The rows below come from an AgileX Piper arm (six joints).
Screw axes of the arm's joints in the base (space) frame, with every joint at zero. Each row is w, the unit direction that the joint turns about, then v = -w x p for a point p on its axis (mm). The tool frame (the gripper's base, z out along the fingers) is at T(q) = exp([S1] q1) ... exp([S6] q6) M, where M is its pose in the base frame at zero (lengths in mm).
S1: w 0 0 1 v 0 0 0
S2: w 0 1 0 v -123 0 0
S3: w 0 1 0 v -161.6 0 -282.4
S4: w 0.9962 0 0.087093 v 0 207.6 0
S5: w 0 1 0 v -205.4 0 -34.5
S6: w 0.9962 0 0.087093 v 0 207.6 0
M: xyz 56.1 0 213.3 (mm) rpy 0 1.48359 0 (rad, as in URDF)
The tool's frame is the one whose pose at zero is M.
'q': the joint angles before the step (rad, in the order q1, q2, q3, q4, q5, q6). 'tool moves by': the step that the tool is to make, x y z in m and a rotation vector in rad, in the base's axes. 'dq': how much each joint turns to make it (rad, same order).
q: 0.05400 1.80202 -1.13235 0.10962 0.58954 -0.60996
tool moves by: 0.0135 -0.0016 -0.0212 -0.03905 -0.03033 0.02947
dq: -0.00008 0.07337 -0.00977 -0.03512 -0.09130 -0.01770
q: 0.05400 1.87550 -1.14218 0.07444 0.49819 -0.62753
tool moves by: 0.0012 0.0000 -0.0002 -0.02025 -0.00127 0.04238
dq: 0.00006 0.00422 -0.00596 -0.00240 0.00315 -0.04474
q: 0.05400 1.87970 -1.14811 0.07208 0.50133 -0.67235
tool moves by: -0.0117 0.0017 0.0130 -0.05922 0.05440 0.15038
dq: 0.00543 -0.04628 0.00102 -0.00468 0.10871 -0.14748
